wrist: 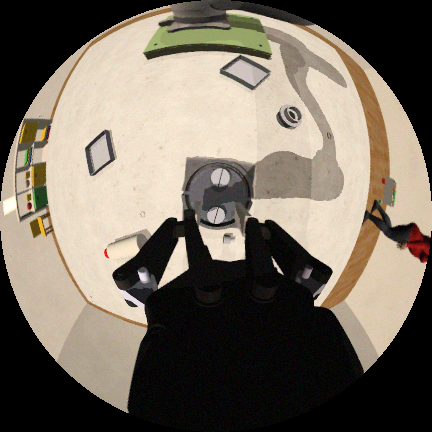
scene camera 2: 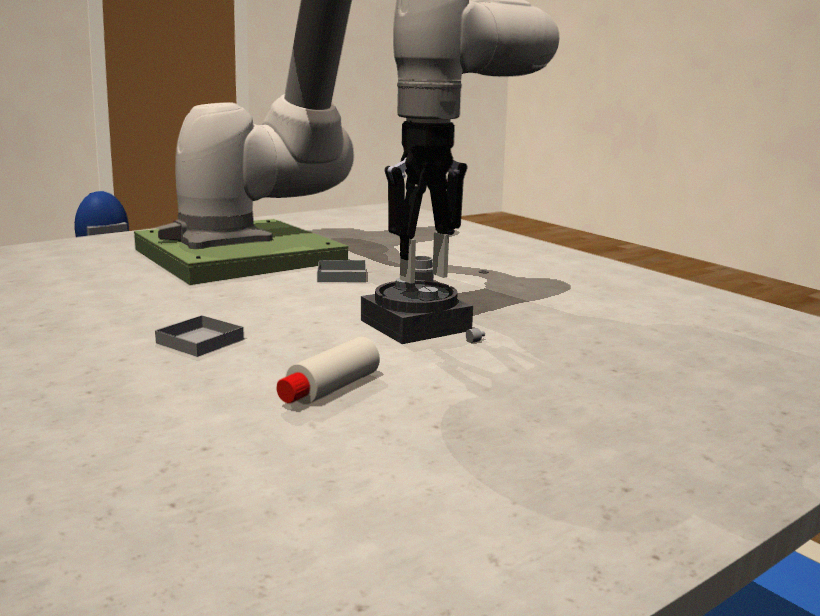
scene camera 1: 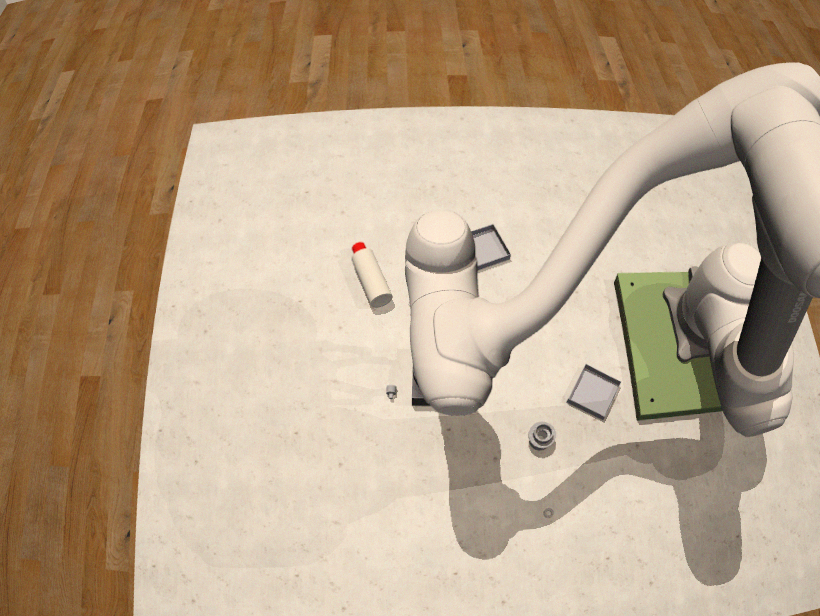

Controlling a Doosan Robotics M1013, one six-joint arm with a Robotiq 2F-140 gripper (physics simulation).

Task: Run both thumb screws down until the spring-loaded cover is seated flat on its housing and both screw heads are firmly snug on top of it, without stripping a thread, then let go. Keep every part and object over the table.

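Places are measured from the arm's base along level axes (x ahead, y left, z up), in metres.
Where they show: gripper, fingertip midpoint: (wrist: 217, 209) (scene camera 2: 423, 278); arm's base at its link origin: (scene camera 2: 216, 237) (scene camera 1: 703, 322).
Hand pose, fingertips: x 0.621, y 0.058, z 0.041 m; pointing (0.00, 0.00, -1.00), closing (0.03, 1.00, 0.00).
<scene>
Things, the pixels of their top centre, and the offset from my fingertips. "*": a spot on its surface instead.
- black square housing at its top centre: (scene camera 2: 416, 290) (wrist: 217, 195) dx -0.018, dy +0.001, dz -0.024 m
- dark round cover at its top centre: (scene camera 2: 416, 291) (wrist: 217, 195) dx -0.018, dy +0.001, dz -0.025 m
- slotted grey screw head at a spot on its surface: (wrist: 220, 177) * dx -0.049, dy +0.005, dz -0.014 m
- loose small screw-like part at its top centre: (scene camera 2: 476, 328) (scene camera 1: 391, 390) (wrist: 229, 241) dx +0.090, dy +0.029, dz -0.060 m
- cream bottle at its top centre: (scene camera 2: 327, 353) (scene camera 1: 368, 266) (wrist: 118, 253) dx +0.120, dy -0.245, dz -0.030 m
- stepped ring at its top centre: (scene camera 2: 421, 258) (scene camera 1: 543, 432) (wrist: 294, 112) dx -0.199, dy +0.156, dz -0.030 m
The black square housing (scene camera 2: 404, 326) (wrist: 192, 164) stands on the table and is mostly hidden under the arm in scene camera 1. The dark round cover (wrist: 202, 187) lies inside its raised ring. One slotted grey screw head (wrist: 220, 177) is on the base side of the cover. The other screw head (scene camera 2: 428, 292) (wrist: 216, 215) is on the far side from the base. Whether the cover is flat and the heads touch it, I cannot tell. My gripper (scene camera 2: 424, 276) (wrist: 217, 209) points down, open and empty, its fingertips apart just above the cover, around the far-side screw head in the wrist view.
A loose small screw-like part (scene camera 1: 391, 391) (scene camera 2: 473, 335) (wrist: 228, 239) lies beside the housing. A cream bottle (scene camera 1: 372, 277) (scene camera 2: 341, 368) (wrist: 125, 246) lies nearby. Two shallow trays (scene camera 1: 603, 373) (scene camera 2: 176, 343) (wrist: 237, 81), a stepped ring (scene camera 1: 532, 437) (wrist: 281, 119) and the green base plate (scene camera 1: 646, 371) (scene camera 2: 198, 268) stand around.
</scene>
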